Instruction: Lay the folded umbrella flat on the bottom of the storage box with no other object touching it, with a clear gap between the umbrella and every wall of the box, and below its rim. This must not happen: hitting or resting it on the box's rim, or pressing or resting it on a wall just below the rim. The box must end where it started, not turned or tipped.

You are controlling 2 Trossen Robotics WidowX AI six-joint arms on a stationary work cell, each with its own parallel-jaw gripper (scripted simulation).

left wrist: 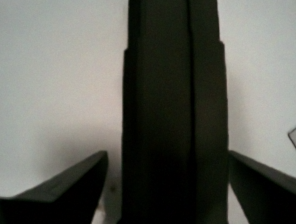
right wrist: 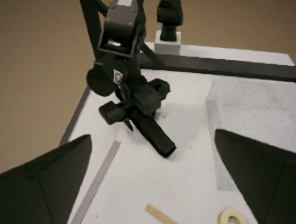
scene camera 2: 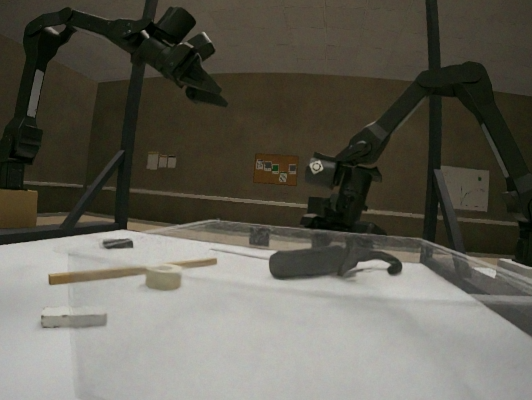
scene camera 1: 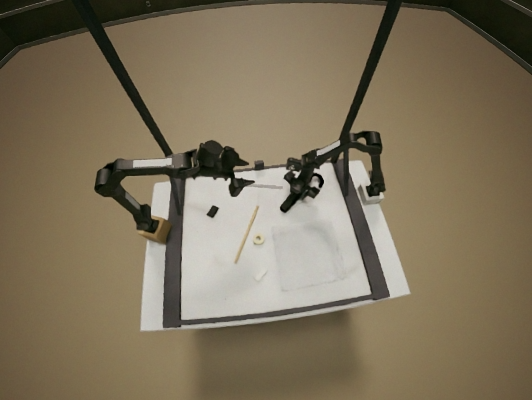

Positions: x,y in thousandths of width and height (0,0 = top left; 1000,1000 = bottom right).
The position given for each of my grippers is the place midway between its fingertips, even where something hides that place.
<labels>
my right gripper: right wrist 522,618; scene camera 2 422,249; scene camera 1 473,434; not seen in the left wrist view (out of frame)
</labels>
